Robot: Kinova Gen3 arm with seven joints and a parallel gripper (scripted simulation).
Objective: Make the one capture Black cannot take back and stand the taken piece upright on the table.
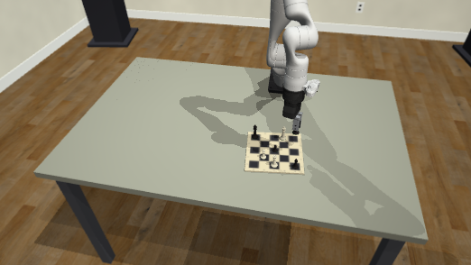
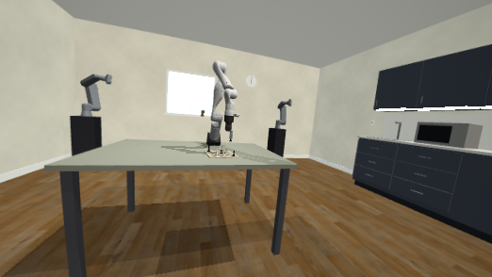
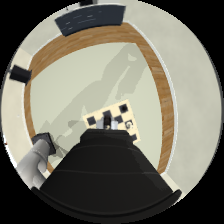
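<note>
Right now the chessboard is 14 cm below my hand and 7 cm to the right of it.
</note>
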